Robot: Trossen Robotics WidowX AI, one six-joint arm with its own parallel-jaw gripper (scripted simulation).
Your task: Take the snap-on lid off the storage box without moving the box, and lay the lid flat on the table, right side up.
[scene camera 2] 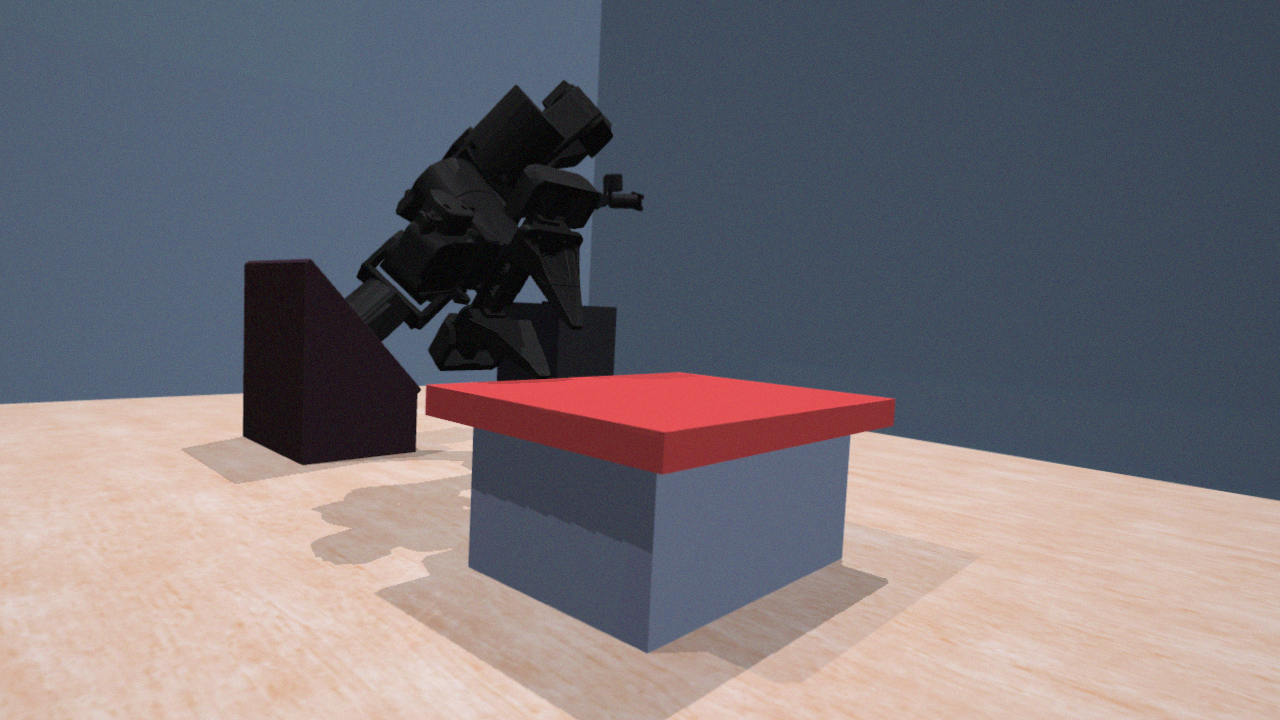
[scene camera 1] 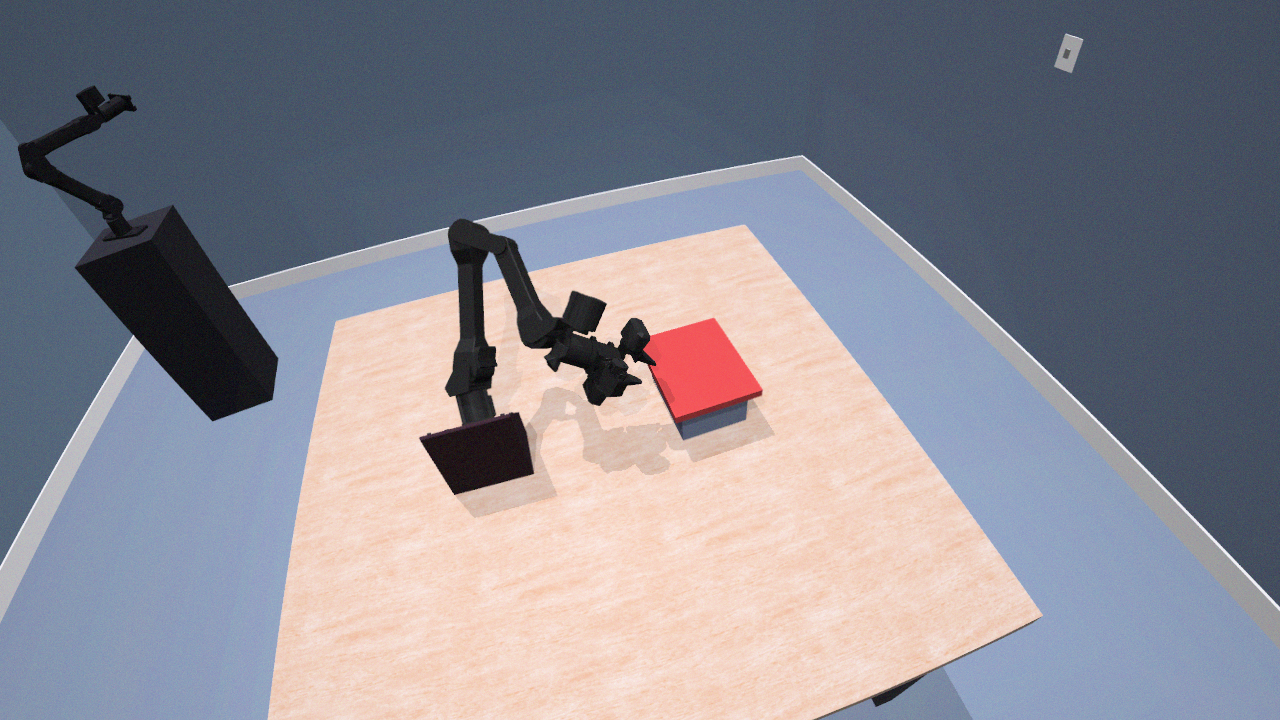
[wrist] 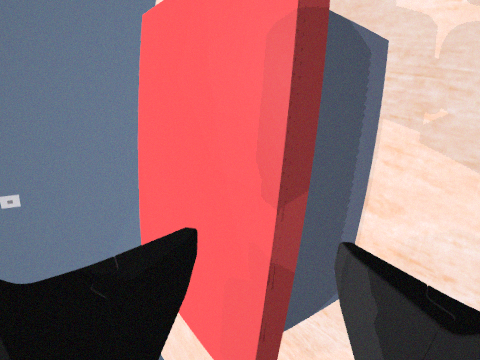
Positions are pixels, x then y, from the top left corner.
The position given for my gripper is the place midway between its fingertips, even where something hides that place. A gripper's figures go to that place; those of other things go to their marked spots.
Labels:
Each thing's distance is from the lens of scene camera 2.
my gripper [scene camera 2: 560,353]: 52 cm
red lid [scene camera 2: 666,422]: 32 cm
grey-blue storage box [scene camera 2: 646,558]: 34 cm

